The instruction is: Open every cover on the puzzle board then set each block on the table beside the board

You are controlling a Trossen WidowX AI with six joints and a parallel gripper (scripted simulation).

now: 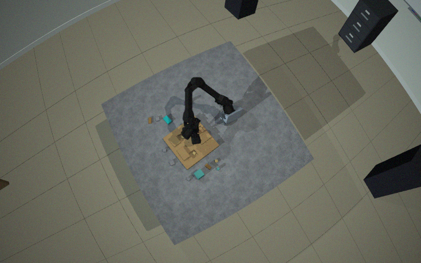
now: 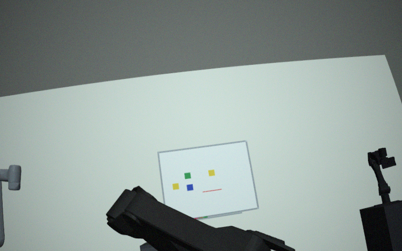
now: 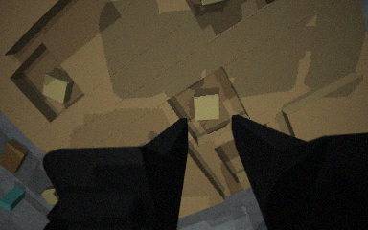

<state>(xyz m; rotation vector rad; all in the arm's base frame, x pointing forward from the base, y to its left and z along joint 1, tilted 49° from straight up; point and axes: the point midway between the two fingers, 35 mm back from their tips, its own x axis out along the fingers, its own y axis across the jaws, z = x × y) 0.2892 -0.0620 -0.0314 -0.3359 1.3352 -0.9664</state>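
My gripper tip is 5 cm short of the tan puzzle board and 3 cm above it. From my gripper tip the other things lie so: tiny teal cube 1 cm behind, 30 cm to the left, 4 cm below; purple block 11 cm behind, 26 cm to the right, 3 cm below; orange block 4 cm ahead, 24 cm to the left, 5 cm below.
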